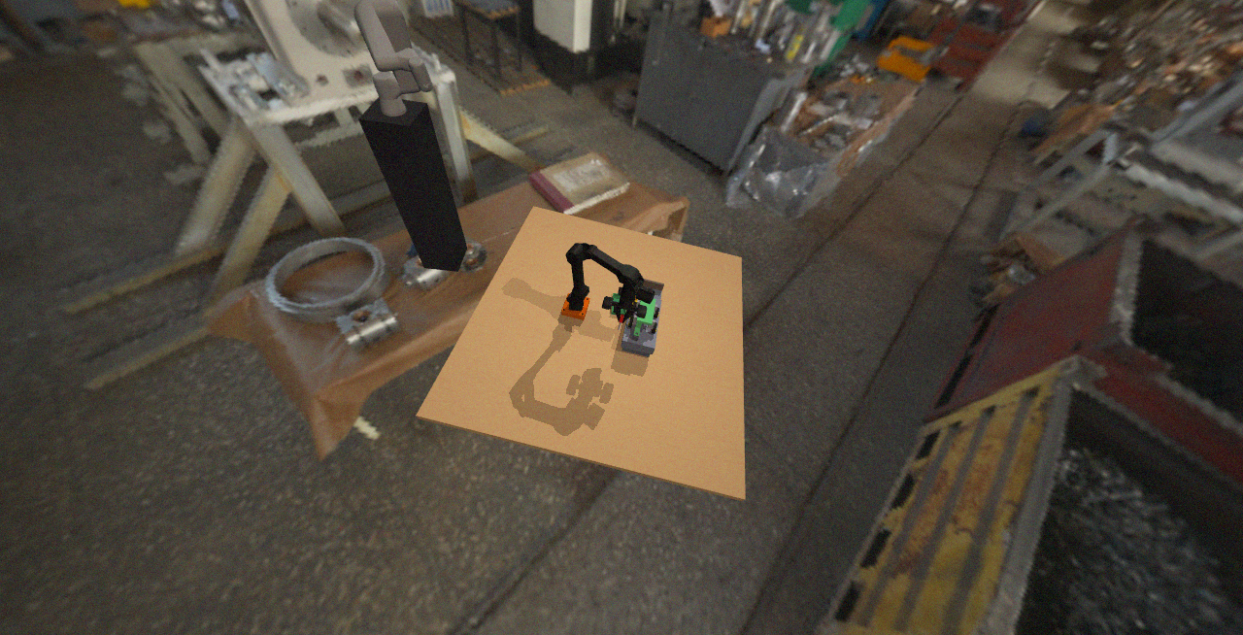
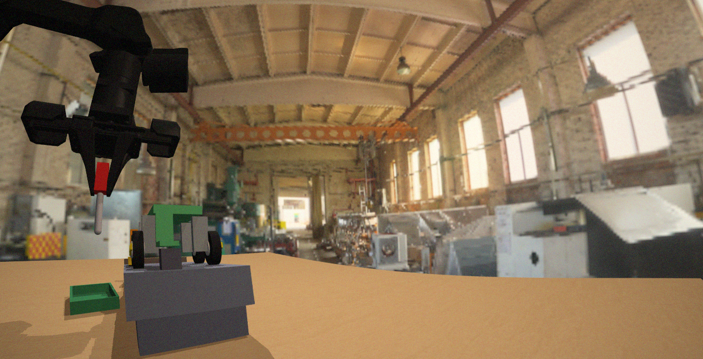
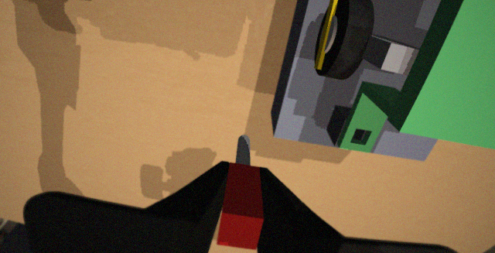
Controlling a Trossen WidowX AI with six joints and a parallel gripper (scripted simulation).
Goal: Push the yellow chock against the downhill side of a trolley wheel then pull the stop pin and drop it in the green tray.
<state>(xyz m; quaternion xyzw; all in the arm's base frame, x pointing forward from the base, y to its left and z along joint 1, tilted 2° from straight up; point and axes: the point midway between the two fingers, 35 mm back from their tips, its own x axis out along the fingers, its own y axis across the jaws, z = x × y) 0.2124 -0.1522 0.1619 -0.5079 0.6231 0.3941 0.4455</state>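
Now: gripper tip 210 mm to the right of the green tray, 180 mm above it and 10 mm short of it. From my gripper tip the other things lie so: ramp 120 mm below, 120 mm ahead, 90 mm to the left; then green trolley 120 mm ahead, 80 mm to the left, 60 mm below; then stop pin right at my gripper tip.
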